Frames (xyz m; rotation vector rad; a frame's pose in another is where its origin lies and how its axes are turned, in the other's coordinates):
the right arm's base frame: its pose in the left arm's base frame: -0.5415 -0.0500 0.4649 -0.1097 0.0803 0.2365
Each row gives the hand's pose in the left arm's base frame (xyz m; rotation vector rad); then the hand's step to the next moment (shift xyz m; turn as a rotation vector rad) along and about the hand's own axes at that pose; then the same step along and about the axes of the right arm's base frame.
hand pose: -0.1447 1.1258 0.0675 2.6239 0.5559 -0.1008
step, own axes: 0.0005 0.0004 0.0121 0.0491 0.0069 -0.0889
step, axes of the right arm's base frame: 0.0006 -0.0045 -0.0112 0.0495 0.0321 0.0830
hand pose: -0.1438 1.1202 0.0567 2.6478 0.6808 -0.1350
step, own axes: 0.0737 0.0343 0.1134 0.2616 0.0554 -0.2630
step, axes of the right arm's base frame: 0.0797 -0.0484 -0.1038 0.2677 0.0903 0.2467
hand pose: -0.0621 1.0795 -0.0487 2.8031 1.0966 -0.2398
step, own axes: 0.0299 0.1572 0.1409 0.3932 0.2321 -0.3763
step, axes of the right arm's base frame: 0.0960 -0.1288 -0.1402 0.4741 0.0049 0.3540
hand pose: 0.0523 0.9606 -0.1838 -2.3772 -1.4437 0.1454
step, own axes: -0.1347 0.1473 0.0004 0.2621 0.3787 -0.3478
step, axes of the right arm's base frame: 0.0226 -0.1809 -0.0813 0.4953 -0.1619 0.2481
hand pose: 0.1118 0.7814 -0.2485 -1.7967 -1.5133 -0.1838
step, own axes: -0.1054 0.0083 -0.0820 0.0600 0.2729 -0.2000
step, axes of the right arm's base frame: -0.0241 -0.1300 -0.0205 0.2980 -0.1598 0.0611
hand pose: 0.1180 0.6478 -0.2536 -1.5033 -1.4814 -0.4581
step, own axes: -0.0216 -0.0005 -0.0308 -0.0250 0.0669 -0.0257
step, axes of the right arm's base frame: -0.0027 -0.0370 -0.0061 0.0608 -0.0347 -0.0292
